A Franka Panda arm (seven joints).
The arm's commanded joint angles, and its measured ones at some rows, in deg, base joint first. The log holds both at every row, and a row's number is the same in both.
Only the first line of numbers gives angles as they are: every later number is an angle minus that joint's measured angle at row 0.
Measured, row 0: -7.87 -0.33 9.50 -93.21 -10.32 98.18 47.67
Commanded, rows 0 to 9: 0.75 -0.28 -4.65 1.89 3.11 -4.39 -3.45; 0.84 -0.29 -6.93 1.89 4.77 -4.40 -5.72; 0.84 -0.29 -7.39 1.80 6.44 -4.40 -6.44; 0.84 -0.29 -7.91 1.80 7.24 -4.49 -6.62; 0.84 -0.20 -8.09 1.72 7.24 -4.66 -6.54; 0.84 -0.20 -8.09 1.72 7.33 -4.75 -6.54; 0.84 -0.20 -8.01 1.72 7.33 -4.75 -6.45; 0.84 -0.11 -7.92 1.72 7.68 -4.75 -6.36; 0.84 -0.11 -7.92 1.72 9.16 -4.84 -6.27; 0.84 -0.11 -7.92 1.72 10.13 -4.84 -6.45
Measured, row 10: 0.36 -0.36 -7.74 0.87 7.45 -3.25 -6.10
